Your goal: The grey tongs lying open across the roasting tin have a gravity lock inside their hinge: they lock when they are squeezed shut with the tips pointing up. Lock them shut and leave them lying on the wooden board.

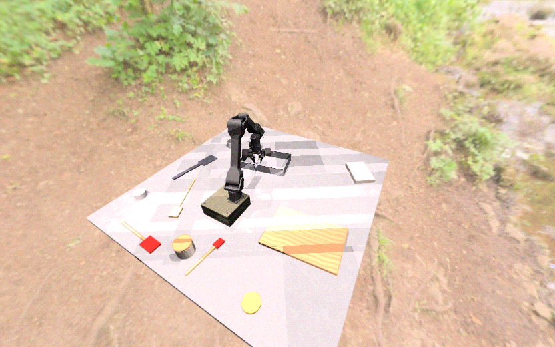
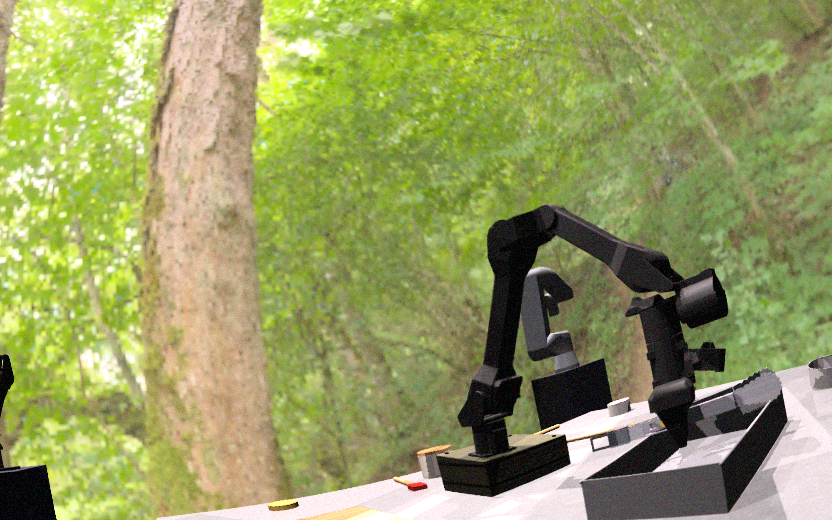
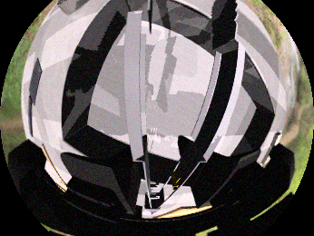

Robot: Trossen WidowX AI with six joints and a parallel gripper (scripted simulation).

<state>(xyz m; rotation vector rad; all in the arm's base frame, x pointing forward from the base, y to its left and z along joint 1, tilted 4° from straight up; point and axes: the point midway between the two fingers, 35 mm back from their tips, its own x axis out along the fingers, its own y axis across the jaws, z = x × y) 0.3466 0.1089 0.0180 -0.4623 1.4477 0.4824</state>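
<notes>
Right now my gripper tip is 50 mm short of the roasting tin and 30 mm to the left of it. Round my gripper tip: wooden board: 500 mm to the right, 330 mm behind, 20 mm below; then white block: 600 mm to the right, 260 mm ahead, 20 mm below; then black spatula: 360 mm to the left, 200 mm behind, 30 mm below.
</notes>
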